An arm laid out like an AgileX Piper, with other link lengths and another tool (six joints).
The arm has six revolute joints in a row. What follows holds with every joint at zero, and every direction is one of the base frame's. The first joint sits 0.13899 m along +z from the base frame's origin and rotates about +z. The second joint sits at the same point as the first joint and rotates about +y. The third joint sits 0.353 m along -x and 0.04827 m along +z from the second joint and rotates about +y. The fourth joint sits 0.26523 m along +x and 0.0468 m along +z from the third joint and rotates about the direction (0.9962, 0, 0.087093). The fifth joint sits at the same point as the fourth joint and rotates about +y. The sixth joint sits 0.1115 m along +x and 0.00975 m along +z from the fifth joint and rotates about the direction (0.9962, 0, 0.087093). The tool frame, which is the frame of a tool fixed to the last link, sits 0.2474 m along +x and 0.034 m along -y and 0.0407 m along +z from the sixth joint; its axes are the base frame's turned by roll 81.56, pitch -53.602 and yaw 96.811 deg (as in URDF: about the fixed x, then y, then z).
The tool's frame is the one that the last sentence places.
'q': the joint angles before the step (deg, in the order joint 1, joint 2, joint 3, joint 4, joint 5, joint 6). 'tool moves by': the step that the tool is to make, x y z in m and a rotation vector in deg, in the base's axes. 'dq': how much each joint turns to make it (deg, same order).
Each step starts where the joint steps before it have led.
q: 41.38, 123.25, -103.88, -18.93, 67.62, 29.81
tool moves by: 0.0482, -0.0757, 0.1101, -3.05, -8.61, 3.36
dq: -6.21, -9.76, 0.04, -5.51, 1.45, -10.05
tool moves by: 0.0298, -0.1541, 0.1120, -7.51, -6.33, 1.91
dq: -14.59, -10.37, 0.01, -2.48, 0.18, -19.75
